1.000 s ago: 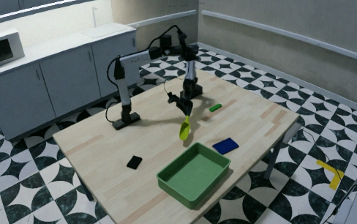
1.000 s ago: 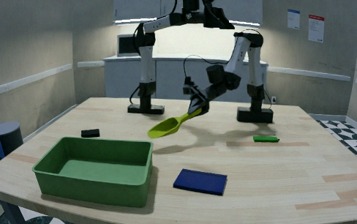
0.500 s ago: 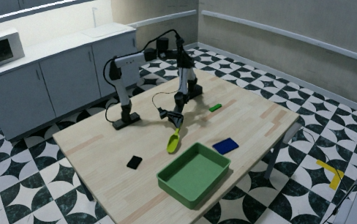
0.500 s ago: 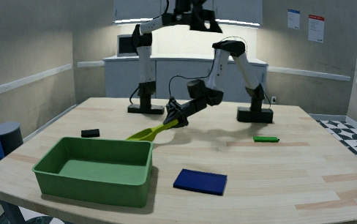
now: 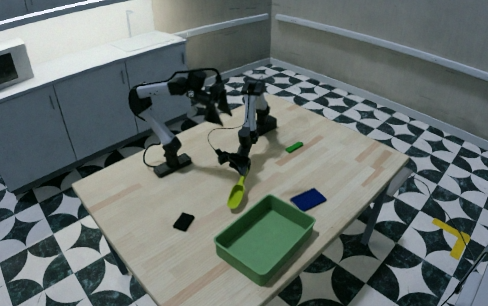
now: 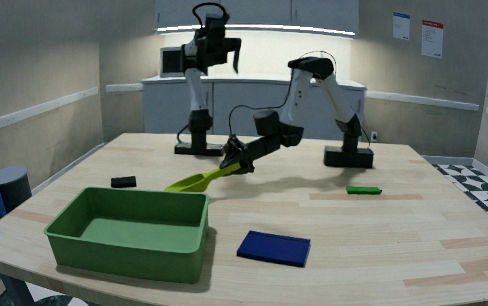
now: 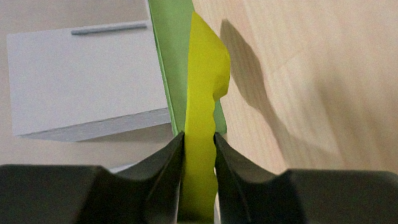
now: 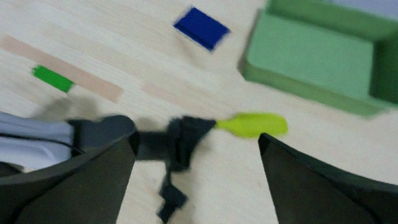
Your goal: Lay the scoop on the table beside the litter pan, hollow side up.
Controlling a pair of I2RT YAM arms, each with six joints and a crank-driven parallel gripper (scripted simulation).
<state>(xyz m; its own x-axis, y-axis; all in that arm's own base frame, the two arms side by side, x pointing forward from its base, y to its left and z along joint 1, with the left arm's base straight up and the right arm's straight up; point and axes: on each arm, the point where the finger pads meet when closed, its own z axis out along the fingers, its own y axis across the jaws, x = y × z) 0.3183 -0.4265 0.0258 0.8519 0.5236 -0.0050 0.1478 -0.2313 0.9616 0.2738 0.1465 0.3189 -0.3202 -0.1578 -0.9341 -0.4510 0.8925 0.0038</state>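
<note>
My left gripper is now 5 cm to the left of the yellow-green scoop, 3 cm short of it and 2 cm above it. From my left hand the other things lie so: green litter pan: 32 cm ahead, 13 cm to the right, 4 cm below.
</note>
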